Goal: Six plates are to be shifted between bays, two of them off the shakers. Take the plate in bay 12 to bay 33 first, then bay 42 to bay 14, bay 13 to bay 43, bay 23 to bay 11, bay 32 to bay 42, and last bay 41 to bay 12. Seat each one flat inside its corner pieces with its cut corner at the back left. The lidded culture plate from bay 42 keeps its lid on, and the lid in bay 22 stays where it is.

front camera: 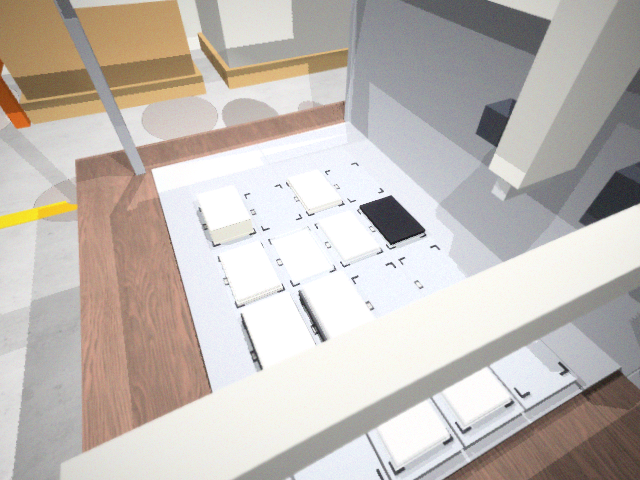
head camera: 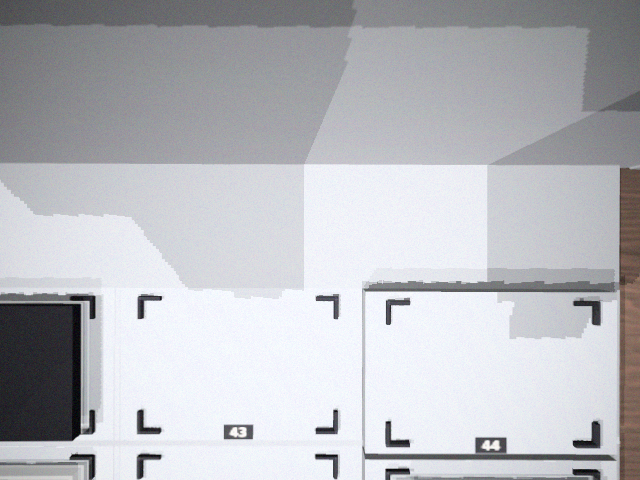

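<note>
Bay 43 and the raised bay 44 hold no plate. A black-topped plate lies in the bay left of bay 43 in the head view. In the front view, a flat white plate lies beside it, with a low white piece and another white plate in line. Two taller white plates are partly cut off by a pale beam. A thick white plate and a thinner one lie farther off. The gripper's jaws do not show.
A pale beam crosses the lower front view and hides part of the deck. A thick pale column hangs at the right. Two white plates sit on raised bays near the wooden edge. A grey post stands upper left.
</note>
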